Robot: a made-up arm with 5 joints. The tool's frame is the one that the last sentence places.
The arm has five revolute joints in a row. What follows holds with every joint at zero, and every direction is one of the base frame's. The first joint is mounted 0.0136 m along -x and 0.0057 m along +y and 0.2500 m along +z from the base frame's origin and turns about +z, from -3.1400 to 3.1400 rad. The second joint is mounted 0.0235 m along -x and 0.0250 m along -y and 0.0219 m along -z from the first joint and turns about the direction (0, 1, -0.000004), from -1.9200 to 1.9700 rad. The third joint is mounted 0.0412 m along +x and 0.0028 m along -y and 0.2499 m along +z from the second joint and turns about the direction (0, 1, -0.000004), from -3.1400 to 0.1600 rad. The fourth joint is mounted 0.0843 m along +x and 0.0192 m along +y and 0.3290 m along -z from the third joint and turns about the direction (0, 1, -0.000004), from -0.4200 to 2.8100 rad. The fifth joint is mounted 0.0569 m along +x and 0.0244 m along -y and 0.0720 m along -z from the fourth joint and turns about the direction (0, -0.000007, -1), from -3.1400 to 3.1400 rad. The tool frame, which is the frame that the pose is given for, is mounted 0.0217 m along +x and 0.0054 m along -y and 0.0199 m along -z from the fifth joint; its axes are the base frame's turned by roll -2.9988, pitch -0.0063 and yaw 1.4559 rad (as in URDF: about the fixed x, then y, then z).
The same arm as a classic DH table. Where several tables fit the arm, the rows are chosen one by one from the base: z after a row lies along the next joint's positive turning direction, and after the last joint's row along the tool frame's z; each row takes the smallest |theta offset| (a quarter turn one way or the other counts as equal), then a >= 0, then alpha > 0; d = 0 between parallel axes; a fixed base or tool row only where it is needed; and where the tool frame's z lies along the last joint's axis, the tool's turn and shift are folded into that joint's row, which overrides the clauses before.
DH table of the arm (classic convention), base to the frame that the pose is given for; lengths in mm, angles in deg. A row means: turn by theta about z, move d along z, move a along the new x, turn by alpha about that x. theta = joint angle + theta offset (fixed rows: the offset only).
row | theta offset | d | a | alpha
base (fixed) | -22.74 | 0.0 | -14.7 | 0.00
joint 1 | 22.74 | 228.1 | -23.5 | -90.00
joint 2 | -80.64 | 0.0 | 253.3 | 0.00
joint 3 | -23.73 | 0.0 | -339.6 | 0.00
joint 4 | -75.63 | -33.0 | -56.9 | 90.00
joint 5 | -80.91 | 246.7 | 1.9 | -8.19
tool (fixed) | 177.47 | -156.4 | 0.0 | 0.00
Joint limits (deg, base to tool): -179.91..179.91 -110.01..112.87 -179.91..9.17 -24.06..161.00 -179.91..179.91

